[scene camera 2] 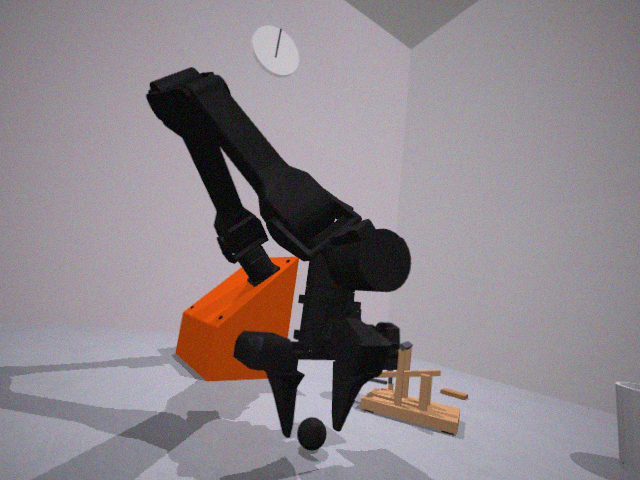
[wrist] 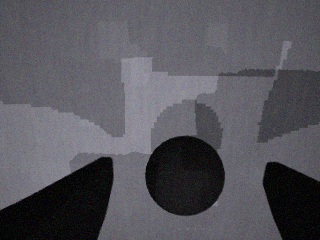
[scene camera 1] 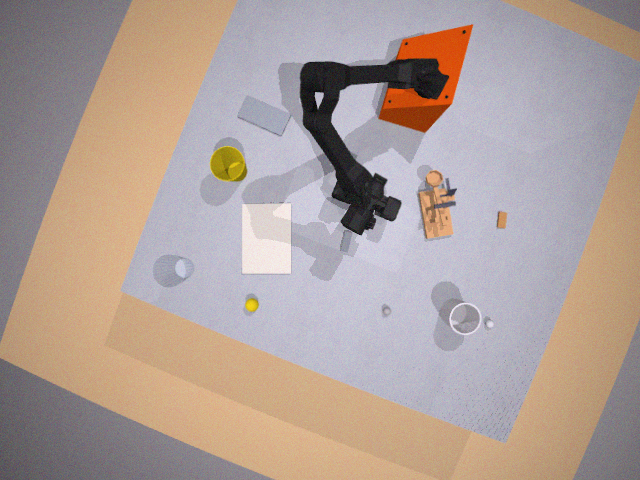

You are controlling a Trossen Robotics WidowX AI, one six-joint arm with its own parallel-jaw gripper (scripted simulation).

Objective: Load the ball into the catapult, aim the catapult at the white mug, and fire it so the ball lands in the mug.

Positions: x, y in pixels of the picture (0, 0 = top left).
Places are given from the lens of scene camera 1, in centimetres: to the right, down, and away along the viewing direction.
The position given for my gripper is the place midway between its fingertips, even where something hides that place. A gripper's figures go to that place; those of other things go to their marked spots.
my gripper (scene camera 1: 363, 202): 13, -11, 109
white mug (scene camera 1: 464, 318): 44, 24, 110
white sheet (scene camera 1: 266, 228): -16, -4, 111
